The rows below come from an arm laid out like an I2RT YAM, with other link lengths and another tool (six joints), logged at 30 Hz.
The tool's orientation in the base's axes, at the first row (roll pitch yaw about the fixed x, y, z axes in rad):
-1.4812 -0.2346 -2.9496
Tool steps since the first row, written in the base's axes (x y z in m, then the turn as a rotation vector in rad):
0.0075 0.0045 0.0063 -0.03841 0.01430 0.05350
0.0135 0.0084 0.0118 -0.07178 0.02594 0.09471
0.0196 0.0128 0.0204 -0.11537 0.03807 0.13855
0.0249 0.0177 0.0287 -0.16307 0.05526 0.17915
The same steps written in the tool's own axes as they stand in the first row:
-0.0065 -0.0083 -0.0023 0.04645 -0.04564 -0.01735
-0.0117 -0.0154 -0.0043 0.08573 -0.08008 -0.03212
-0.0163 -0.0256 -0.0066 0.13529 -0.11499 -0.04929
-0.0204 -0.0354 -0.0095 0.18708 -0.14656 -0.07254

